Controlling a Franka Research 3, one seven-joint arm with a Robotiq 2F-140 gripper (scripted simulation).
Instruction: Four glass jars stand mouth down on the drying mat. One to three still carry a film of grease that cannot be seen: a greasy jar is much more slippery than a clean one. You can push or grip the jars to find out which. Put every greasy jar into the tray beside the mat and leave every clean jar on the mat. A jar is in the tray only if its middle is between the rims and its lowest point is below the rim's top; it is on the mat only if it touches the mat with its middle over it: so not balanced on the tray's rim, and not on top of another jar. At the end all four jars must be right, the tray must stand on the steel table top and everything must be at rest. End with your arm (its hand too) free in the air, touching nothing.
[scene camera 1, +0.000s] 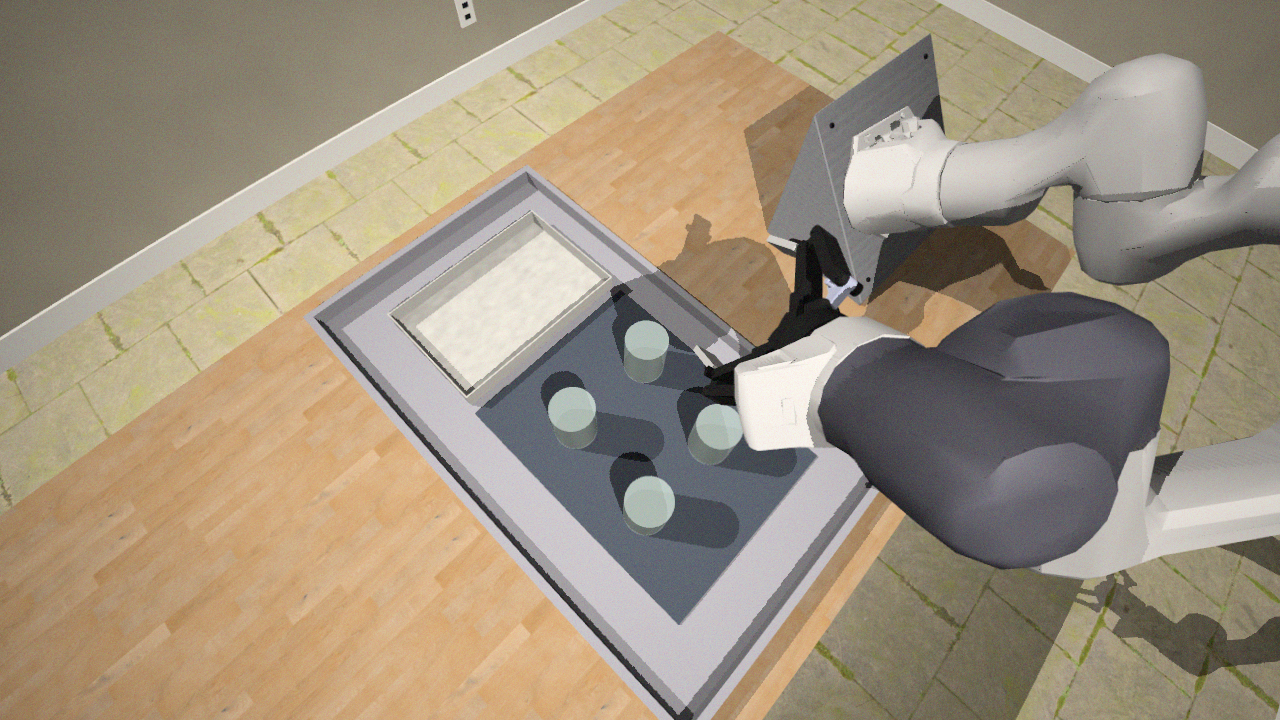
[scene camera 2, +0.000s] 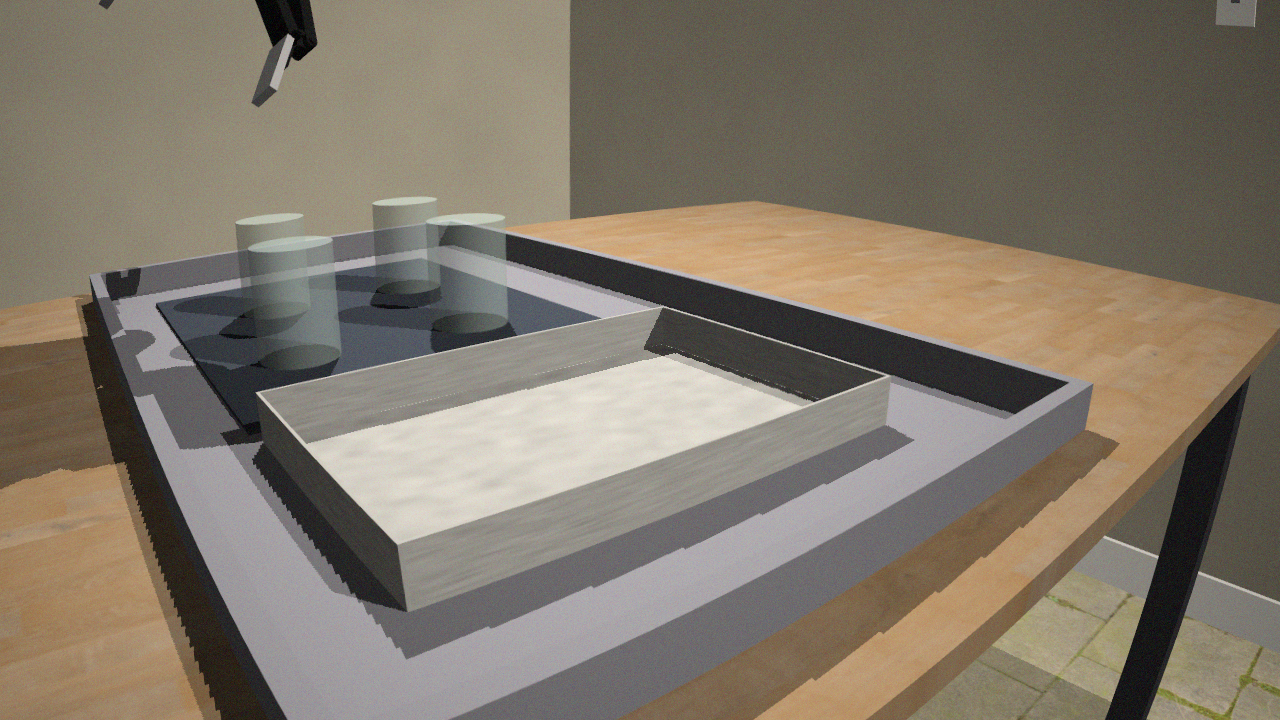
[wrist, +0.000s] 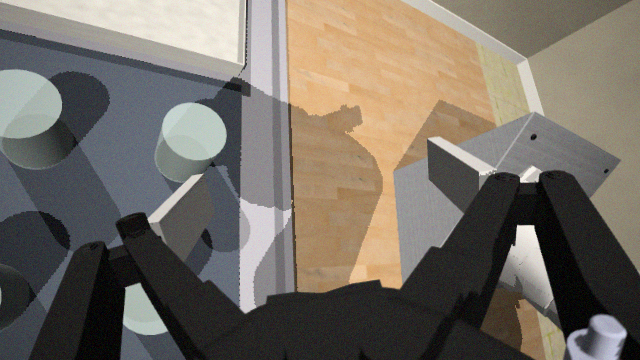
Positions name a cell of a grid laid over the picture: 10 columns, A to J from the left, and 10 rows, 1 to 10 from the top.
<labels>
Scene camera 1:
my gripper: F5
glass jar: E6
glass jar: F7
pale tray: D5
glass jar: F6
glass jar: F5
dark drying mat: F6
</labels>
